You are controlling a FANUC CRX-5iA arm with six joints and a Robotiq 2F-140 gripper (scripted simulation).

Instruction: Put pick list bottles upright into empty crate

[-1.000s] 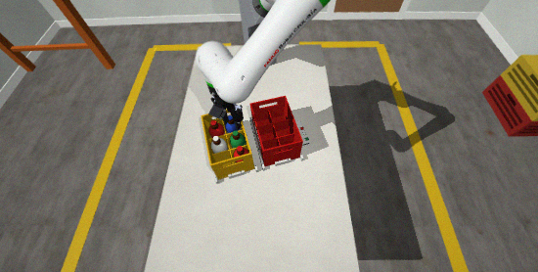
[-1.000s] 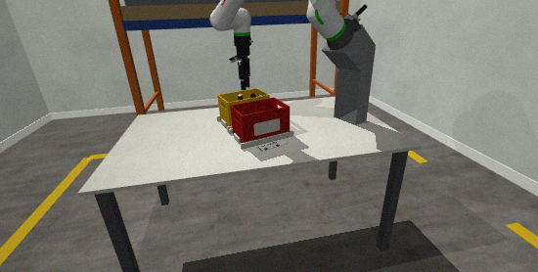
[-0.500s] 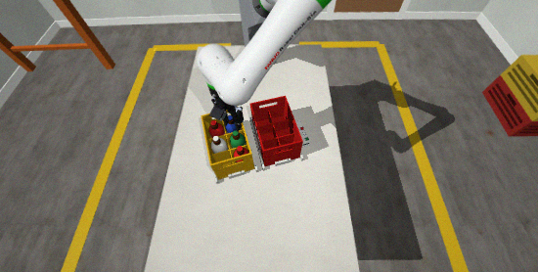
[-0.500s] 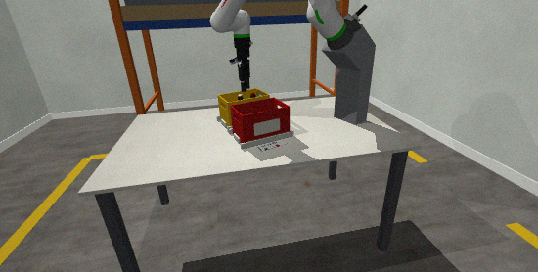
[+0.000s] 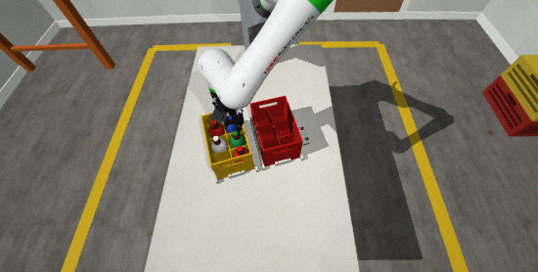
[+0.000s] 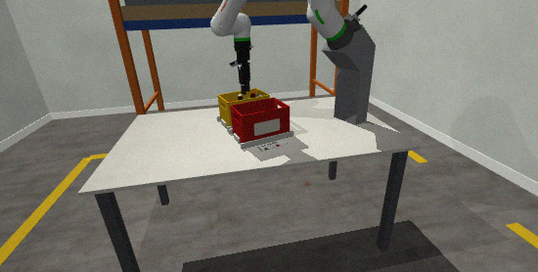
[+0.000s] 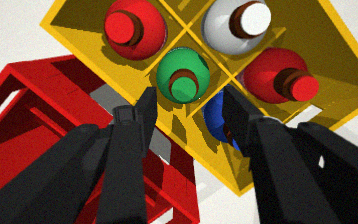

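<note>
Now: hand 14 cm above the green-label bottle. Round my hand: white-capped bottle: 14 cm below, 7 cm to the right, 5 cm ahead; then blue-labelled bottle: 14 cm below, 7 cm behind, 5 cm to the right; then yellow crate: 15 cm below, 4 cm to the right, 2 cm ahead.
</note>
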